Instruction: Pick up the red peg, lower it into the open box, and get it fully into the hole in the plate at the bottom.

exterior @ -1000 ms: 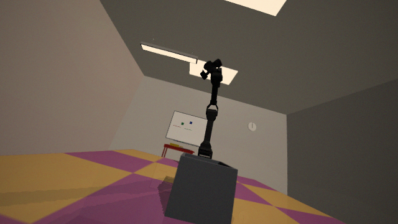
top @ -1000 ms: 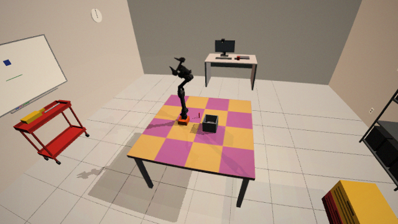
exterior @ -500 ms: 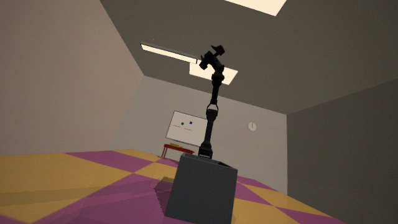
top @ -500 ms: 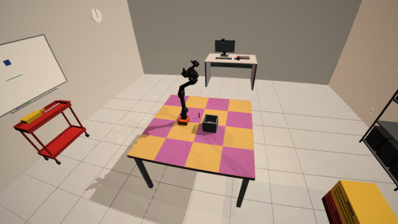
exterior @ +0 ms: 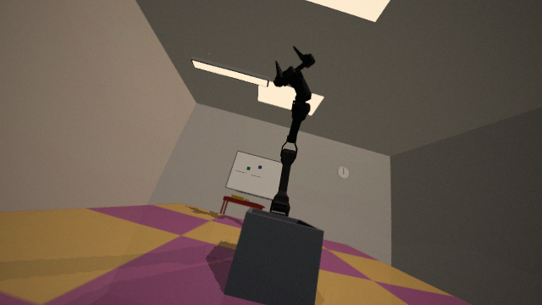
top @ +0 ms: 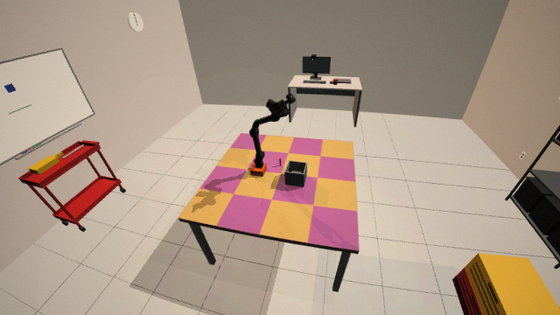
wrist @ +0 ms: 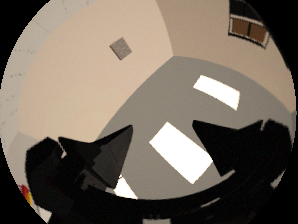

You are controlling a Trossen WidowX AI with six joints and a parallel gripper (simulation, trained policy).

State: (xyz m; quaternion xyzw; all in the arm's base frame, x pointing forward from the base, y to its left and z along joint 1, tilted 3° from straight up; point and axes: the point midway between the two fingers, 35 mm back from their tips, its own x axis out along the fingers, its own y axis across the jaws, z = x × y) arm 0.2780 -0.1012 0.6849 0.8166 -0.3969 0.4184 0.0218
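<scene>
The red peg lies 140 mm behind my gripper tip, 270 mm to the left of it and 720 mm below it.
</scene>
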